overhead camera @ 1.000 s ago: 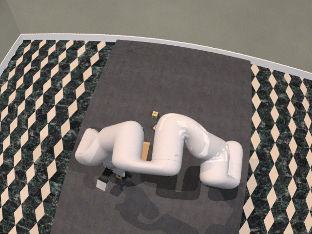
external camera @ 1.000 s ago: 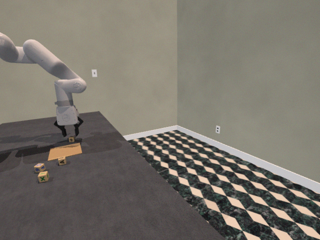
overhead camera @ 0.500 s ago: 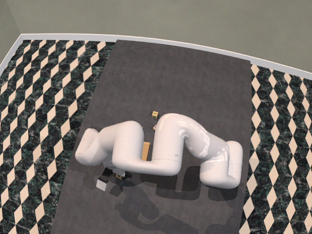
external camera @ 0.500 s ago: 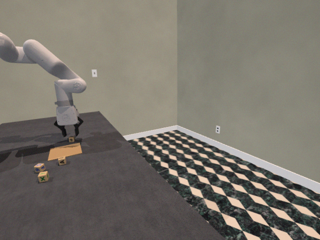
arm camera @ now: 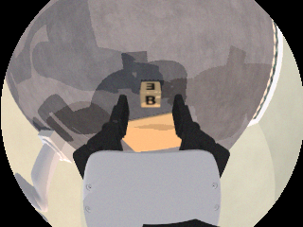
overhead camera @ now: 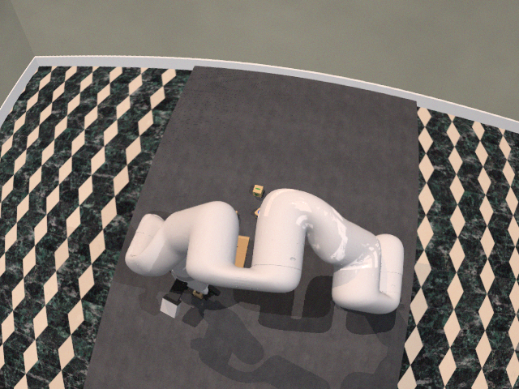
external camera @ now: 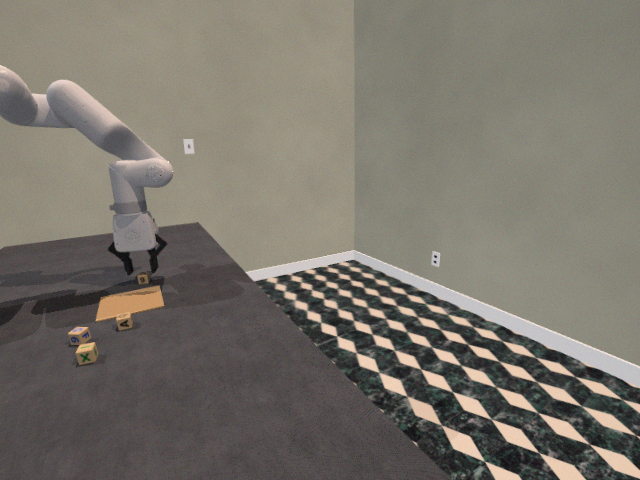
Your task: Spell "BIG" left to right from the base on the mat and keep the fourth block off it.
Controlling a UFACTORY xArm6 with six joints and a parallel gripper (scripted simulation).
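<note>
Right now my hand is 3 cm above the B block. From my hand the other things lie so: tan mat (3 cm behind, 13 cm to the right, 5 cm below); G block (12 cm behind, 27 cm to the right, 3 cm below).
</note>
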